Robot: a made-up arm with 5 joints.
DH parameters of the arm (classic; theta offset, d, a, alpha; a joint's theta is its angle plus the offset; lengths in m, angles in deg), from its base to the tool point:
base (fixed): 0 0 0 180
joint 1: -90 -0.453 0.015 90
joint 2: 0 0.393 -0.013 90
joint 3: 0 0.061 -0.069 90
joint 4: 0 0.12 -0.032 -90
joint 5: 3.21 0 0.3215 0
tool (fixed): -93.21 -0.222 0 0
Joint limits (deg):
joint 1: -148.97..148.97
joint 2: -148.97..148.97
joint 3: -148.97..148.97
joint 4: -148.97..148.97
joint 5: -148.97..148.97
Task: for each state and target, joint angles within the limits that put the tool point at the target. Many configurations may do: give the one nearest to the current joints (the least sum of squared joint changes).
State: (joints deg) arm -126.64 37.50 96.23 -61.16 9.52
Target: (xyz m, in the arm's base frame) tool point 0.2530 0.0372 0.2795
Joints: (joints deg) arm -144.58 45.76 89.15 -74.00 17.47
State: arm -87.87 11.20 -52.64 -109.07 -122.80
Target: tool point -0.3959 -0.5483 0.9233
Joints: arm -42.27 30.83 -89.62 -94.45 -135.24
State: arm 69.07 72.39 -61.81 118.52 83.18
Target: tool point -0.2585 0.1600 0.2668
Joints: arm 51.81 95.62 -70.71 95.87 115.23
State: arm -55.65 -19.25 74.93 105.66 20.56
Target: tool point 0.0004 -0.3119 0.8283
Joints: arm -60.70 -21.33 75.35 137.08 14.19
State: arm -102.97 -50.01 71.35 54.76 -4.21
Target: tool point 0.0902 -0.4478 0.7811
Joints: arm -113.66 -53.39 38.77 48.69 -10.74
